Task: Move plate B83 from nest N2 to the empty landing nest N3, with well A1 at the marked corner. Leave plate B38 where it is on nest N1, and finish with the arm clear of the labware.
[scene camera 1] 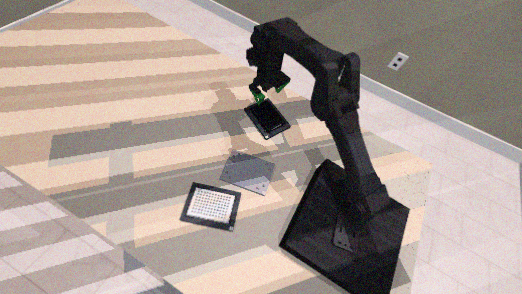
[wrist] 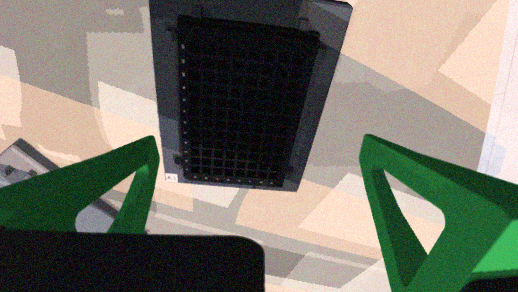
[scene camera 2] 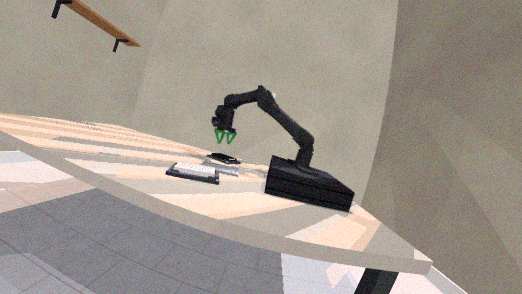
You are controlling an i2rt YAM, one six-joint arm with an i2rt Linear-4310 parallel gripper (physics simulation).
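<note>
Black well plate B83 (scene camera 1: 269, 115) (scene camera 2: 224, 158) (wrist: 245, 105) sits in dark nest N2 (scene camera 1: 261, 128) (wrist: 170, 125). The nest's white A1 label (wrist: 171, 177) is at its lower left corner in the wrist view. My gripper (scene camera 1: 270, 91) (scene camera 2: 224, 142) (wrist: 259, 146) is open and empty above the plate, green fingers wide apart. In the wrist view the plate is nearly upright, ahead of and between the fingertips. Empty grey-blue nest N3 (scene camera 1: 247, 172) (scene camera 2: 230, 171) (wrist: 22, 157) lies beside N2, partly behind the left finger in the wrist view. White plate B38 (scene camera 1: 211, 204) (scene camera 2: 195, 169) sits on dark nest N1 (scene camera 1: 187, 215).
The arm's black base block (scene camera 1: 305, 225) (scene camera 2: 310, 187) stands on the table beside the nests. N3 lies between N1 and N2. The table's near edge (scene camera 2: 215, 227) runs in front of the nests in the scene camera 2 view. Striped shadows cross the table top.
</note>
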